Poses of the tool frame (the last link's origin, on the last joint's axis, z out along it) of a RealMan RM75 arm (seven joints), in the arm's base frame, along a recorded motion.
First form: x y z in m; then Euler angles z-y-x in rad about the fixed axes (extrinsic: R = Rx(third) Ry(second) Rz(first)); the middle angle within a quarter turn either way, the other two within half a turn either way.
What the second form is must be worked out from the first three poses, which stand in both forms.
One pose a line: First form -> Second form
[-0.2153 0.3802 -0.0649 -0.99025 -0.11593 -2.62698] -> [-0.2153 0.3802 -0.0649 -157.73 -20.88 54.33]
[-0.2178 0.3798 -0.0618 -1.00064 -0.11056 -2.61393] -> [-0.2178 0.3798 -0.0618 -157.71 -21.86 54.69]
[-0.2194 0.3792 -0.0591 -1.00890 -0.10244 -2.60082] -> [-0.2194 0.3792 -0.0591 -157.77 -22.89 54.88]
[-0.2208 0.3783 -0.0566 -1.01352 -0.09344 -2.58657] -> [-0.2208 0.3783 -0.0566 -157.76 -23.91 54.83]
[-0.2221 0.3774 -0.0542 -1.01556 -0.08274 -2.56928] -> [-0.2221 0.3774 -0.0542 -157.65 -25.06 54.55]
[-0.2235 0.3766 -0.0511 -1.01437 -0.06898 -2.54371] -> [-0.2235 0.3766 -0.0511 -157.26 -26.61 53.89]
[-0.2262 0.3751 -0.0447 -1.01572 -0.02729 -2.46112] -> [-0.2262 0.3751 -0.0447 -155.78 -31.57 51.81]
